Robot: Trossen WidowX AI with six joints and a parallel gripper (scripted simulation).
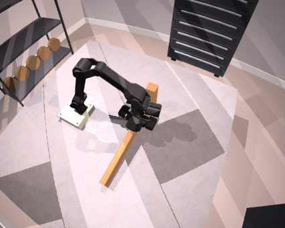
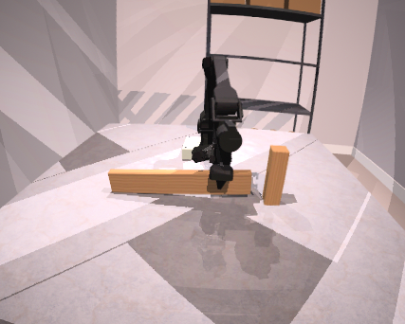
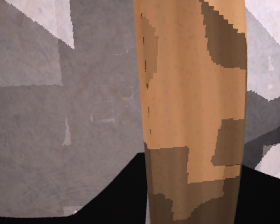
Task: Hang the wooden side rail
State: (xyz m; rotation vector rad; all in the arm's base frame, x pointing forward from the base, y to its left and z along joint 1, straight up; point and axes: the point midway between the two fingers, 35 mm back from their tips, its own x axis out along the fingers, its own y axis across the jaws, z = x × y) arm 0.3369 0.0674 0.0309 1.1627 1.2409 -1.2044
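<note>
The headboard post is 160 mm to the left of my gripper tip and 40 mm above it.
</note>
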